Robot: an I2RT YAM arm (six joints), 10 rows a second.
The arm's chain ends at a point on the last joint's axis. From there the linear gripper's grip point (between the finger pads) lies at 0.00 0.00 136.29 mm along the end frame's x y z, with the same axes.
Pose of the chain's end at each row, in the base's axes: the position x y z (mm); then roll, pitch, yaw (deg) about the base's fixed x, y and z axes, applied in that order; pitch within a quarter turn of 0, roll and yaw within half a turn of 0:
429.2 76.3 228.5 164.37 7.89 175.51
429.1 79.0 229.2 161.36 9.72 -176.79
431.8 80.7 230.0 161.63 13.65 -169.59
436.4 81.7 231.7 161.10 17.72 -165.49
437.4 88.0 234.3 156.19 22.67 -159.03
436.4 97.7 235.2 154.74 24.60 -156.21
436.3 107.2 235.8 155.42 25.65 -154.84
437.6 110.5 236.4 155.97 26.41 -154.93
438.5 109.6 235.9 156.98 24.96 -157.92
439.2 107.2 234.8 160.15 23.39 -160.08
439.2 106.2 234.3 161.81 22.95 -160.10
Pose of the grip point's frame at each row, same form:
450.0 111.5 98.5 164.37 7.89 175.51
448.4 123.7 101.9 161.36 9.72 -176.79
454.1 128.5 104.3 161.63 13.65 -169.59
463.3 134.3 108.9 161.10 17.72 -165.49
462.6 156.6 119.2 156.19 22.67 -159.03
459.9 171.6 123.1 154.74 24.60 -156.21
460.8 181.3 124.1 155.42 25.65 -154.84
464.2 184.2 124.9 155.97 26.41 -154.93
467.5 178.9 122.2 156.98 24.96 -157.92
471.3 168.0 117.1 160.15 23.39 -160.08
472.2 163.4 115.1 161.81 22.95 -160.10

